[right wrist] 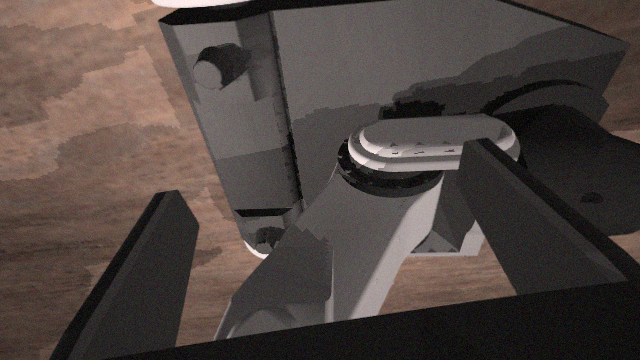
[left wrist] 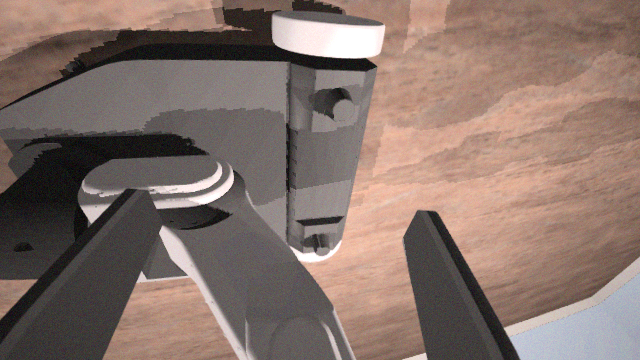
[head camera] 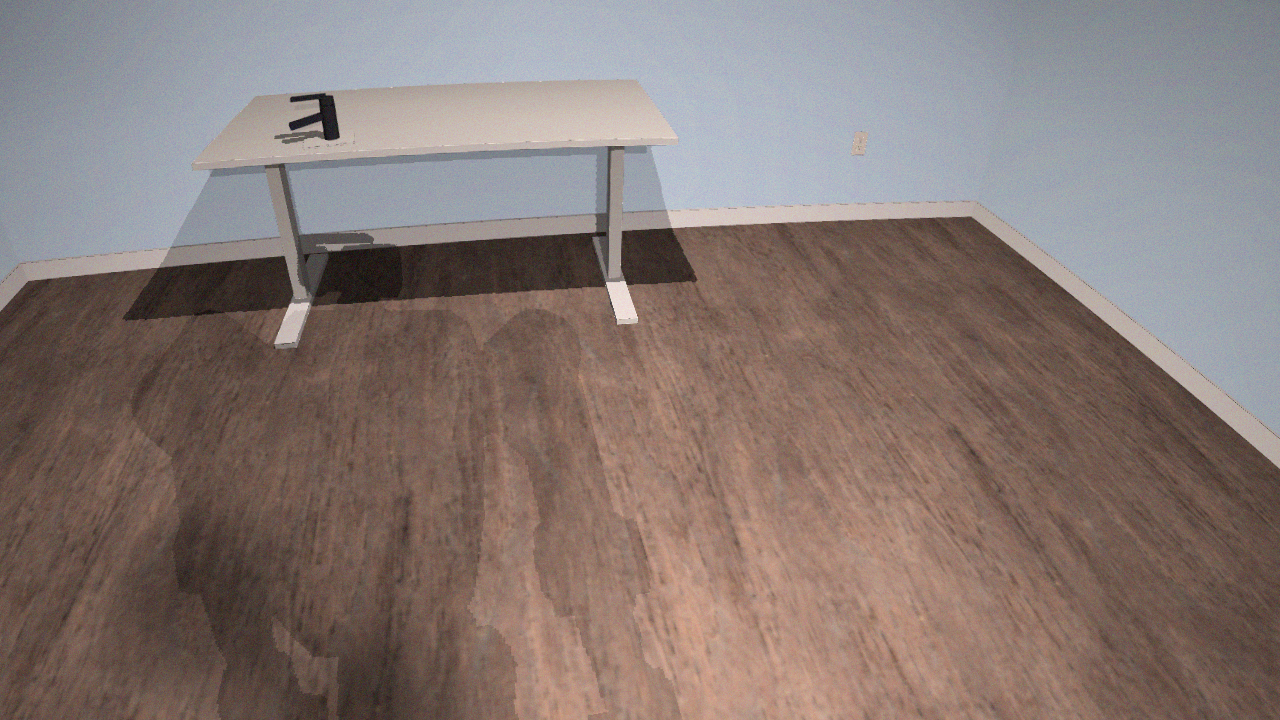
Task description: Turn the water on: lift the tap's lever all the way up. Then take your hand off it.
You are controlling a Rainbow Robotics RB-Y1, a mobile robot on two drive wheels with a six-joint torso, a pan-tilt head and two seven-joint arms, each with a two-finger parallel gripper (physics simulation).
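Places are measured from the robot's base along level axes (x ahead, y left, z up), in centimetres.
Where they show: left gripper, fingertip midpoint: (left wrist: 285, 217); right gripper, fingertip midpoint: (right wrist: 322, 185).
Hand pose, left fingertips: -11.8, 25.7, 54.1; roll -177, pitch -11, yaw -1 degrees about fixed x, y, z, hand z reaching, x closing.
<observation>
After its pixels a point has its place, as x, y, z.
A black tap (head camera: 329, 120) {211.7, 82.1, 79.1} stands upright near the left end of the table in the head view. Two thin bars point left from it: an upper bar (head camera: 307, 97) {210.9, 87.7, 86.9} at its top, about level, which looks like the lever, and a lower, slanted bar (head camera: 305, 120) {210.6, 89.5, 79.7} that looks like the spout. They are small at this distance. My left gripper (left wrist: 285, 217) {-11.8, 25.7, 54.1} is open and empty, beside the robot's own body and base. My right gripper (right wrist: 322, 185) {-15.5, -23.7, 53.6} is open and empty, also beside the base. Both are far from the tap, and neither shows in the head view.
The white table (head camera: 501, 111) {242.7, 31.5, 72.1} stands ahead and to the left, against the blue wall (head camera: 760, 80) {308.4, -73.5, 69.5}. Its two legs (head camera: 288, 232) {231.7, 112.6, 31.2} (head camera: 614, 214) {247.8, -9.1, 30.5} end in feet that reach forward on the floor. Wooden floor (head camera: 805, 447) {148.3, -65.2, 0.1} lies between me and the table. A side wall is on the right.
</observation>
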